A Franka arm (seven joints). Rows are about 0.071 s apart.
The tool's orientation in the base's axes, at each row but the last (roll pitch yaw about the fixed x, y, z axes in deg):
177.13, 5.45, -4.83
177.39, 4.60, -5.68
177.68, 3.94, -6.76
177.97, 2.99, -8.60
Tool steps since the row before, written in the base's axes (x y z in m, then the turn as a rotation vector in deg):
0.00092, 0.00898, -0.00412, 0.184, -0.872, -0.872
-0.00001, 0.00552, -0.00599, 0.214, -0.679, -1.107
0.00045, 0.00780, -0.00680, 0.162, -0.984, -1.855
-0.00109, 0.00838, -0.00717, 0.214, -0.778, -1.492
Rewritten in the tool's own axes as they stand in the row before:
0.00055, -0.00922, 0.00363, 0.338, 0.810, 0.885
-0.00007, -0.00576, 0.00576, 0.368, 0.605, 1.110
0.00000, -0.00807, 0.00650, 0.404, 0.883, 1.869
-0.00195, -0.00838, 0.00699, 0.405, 0.685, 1.498

